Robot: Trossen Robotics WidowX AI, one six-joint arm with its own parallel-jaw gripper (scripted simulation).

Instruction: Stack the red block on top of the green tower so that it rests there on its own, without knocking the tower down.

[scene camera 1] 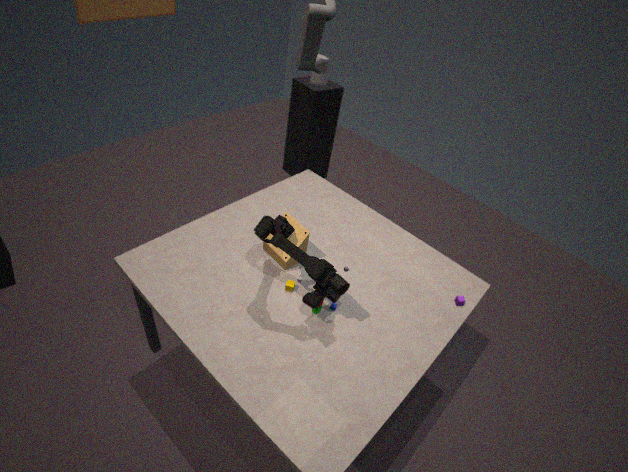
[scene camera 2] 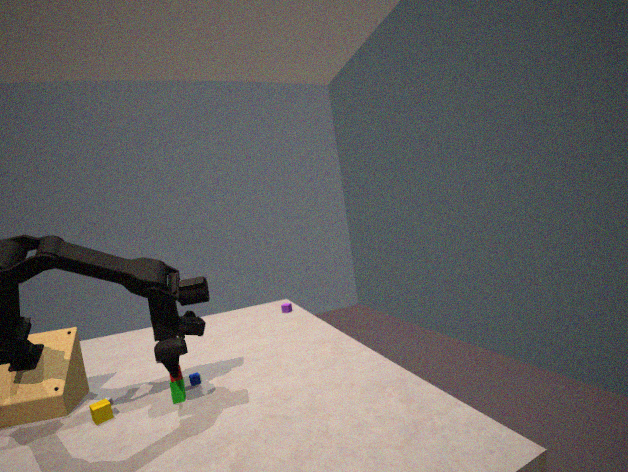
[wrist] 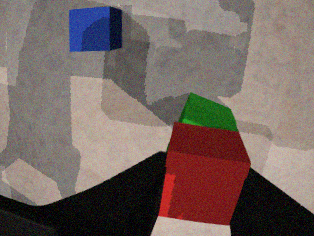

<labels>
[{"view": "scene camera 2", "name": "my gripper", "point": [175, 375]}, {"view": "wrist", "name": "my gripper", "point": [200, 169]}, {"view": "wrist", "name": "red block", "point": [205, 170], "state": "held by my gripper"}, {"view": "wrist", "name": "green block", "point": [194, 115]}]
</labels>
